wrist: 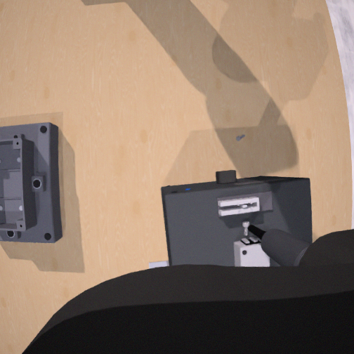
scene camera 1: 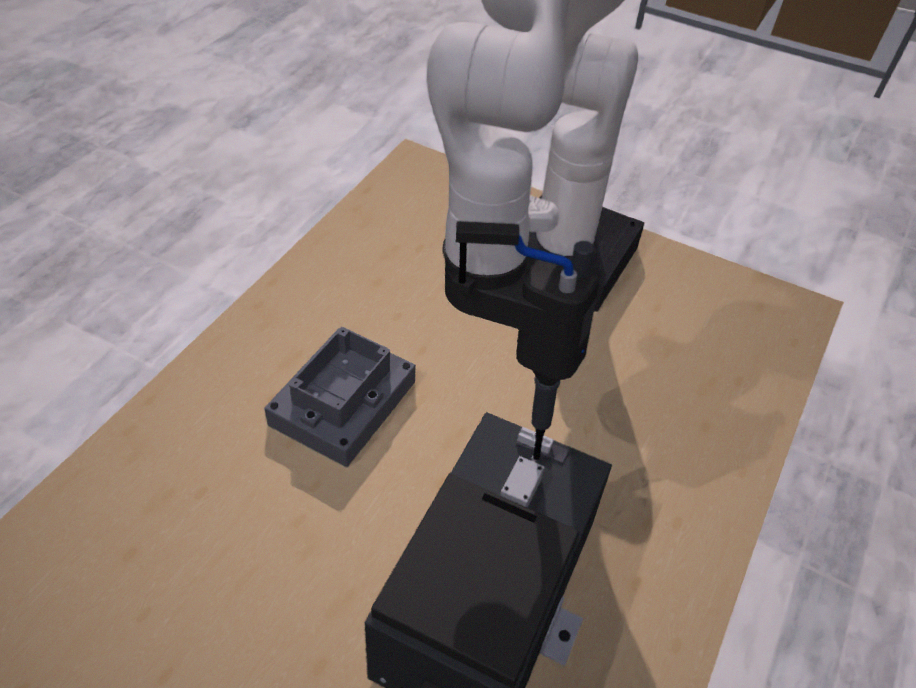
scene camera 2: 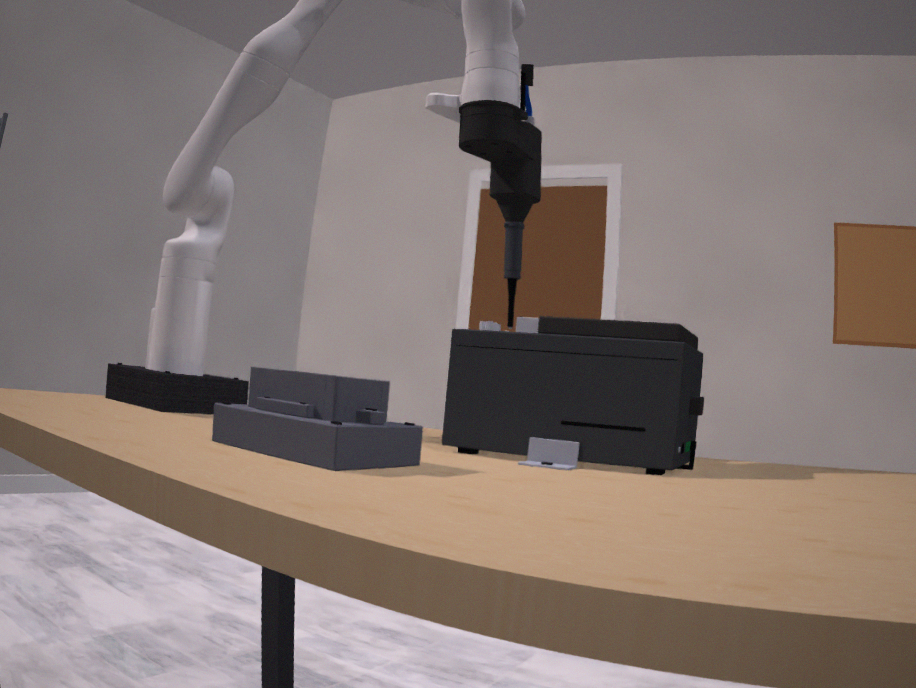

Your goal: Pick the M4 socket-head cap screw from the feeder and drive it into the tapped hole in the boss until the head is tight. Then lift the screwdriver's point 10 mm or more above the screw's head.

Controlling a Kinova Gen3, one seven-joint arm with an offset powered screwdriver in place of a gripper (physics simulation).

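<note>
The dark feeder (scene camera 1: 473, 562) (scene camera 2: 562, 392) (wrist: 197, 225) stands on the table. My screwdriver bit (scene camera 1: 538, 448) (scene camera 2: 510, 307) (wrist: 256, 231) points down close above the feeder's top, beside a small white plate (scene camera 1: 522, 479) (wrist: 244, 257). In the wrist view a small silver screw (wrist: 245, 227) shows upright at the feeder, just left of the bit's tip. The two look apart, and no screw shows on the bit. The grey housing (scene camera 1: 344, 444) (scene camera 2: 281, 436) (wrist: 50, 210) stands apart from the feeder. It has small bosses with holes, one boss (scene camera 1: 372, 394) (wrist: 37, 183) at its side. I cannot tell which hole is meant.
A white slotted block (scene camera 1: 534, 440) (wrist: 238, 206) sits on the feeder near the bit. A small loose screw (wrist: 240, 137) lies on the table behind the feeder. A metal bracket (scene camera 1: 562, 636) sits at the feeder's side, and another bracket (scene camera 2: 552, 453) at its foot.
</note>
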